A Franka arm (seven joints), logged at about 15 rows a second.
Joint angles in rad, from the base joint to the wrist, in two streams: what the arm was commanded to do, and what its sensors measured. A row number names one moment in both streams.
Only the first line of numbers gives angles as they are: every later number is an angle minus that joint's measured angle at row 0.
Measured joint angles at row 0:
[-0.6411 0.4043 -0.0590 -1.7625 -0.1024 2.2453 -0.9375]
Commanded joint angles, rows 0 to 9:
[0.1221 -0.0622 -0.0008 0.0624 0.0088 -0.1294 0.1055]
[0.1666 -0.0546 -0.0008 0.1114 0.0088 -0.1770 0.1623]
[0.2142 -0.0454 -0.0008 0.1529 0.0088 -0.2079 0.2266]
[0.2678 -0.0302 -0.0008 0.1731 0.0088 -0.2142 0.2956]
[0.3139 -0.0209 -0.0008 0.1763 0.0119 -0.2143 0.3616]
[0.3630 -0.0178 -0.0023 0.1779 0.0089 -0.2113 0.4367]
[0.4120 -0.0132 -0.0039 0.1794 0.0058 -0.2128 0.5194]
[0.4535 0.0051 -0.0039 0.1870 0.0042 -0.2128 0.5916]
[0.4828 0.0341 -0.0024 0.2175 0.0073 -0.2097 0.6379]
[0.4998 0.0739 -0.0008 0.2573 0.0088 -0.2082 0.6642]
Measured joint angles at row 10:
[0.4628 -0.0108 0.0108 0.1625 0.0026 -0.1953 0.5943]
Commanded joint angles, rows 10 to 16:
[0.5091 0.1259 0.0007 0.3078 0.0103 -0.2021 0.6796]
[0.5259 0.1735 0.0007 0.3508 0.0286 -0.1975 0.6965]
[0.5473 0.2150 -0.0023 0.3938 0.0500 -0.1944 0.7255]
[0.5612 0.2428 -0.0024 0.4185 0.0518 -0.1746 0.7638]
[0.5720 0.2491 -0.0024 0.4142 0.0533 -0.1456 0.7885]
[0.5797 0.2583 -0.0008 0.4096 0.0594 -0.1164 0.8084]
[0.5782 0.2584 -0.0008 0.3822 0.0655 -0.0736 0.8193]
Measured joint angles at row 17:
[0.5662 0.2298 0.0090 0.3638 0.0398 -0.1204 0.7836]
